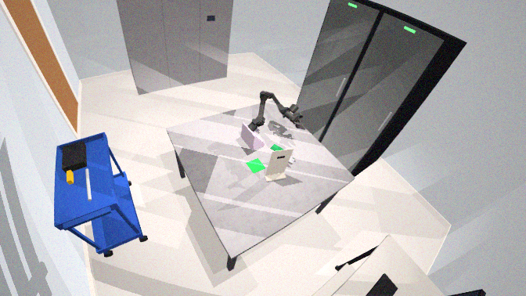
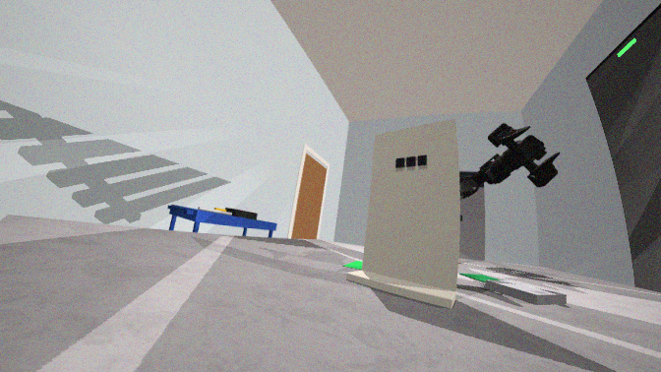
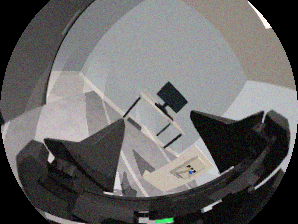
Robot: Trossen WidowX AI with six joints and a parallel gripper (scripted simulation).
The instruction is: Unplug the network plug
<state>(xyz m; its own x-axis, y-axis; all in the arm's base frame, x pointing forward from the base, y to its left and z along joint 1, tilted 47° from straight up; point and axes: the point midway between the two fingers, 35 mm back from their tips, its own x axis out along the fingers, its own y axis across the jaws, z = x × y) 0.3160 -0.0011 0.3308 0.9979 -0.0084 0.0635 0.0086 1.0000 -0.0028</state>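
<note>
Now: the blue network plug 30 cm to the right of my gripper tip, 10 cm below it and 7 cm ahead of it. The rest, counted from my gripper tip: beige upright panel: 31 cm to the right, 19 cm below, 9 cm ahead; then green marked square: 38 cm to the right, 33 cm below, 8 cm behind.
</note>
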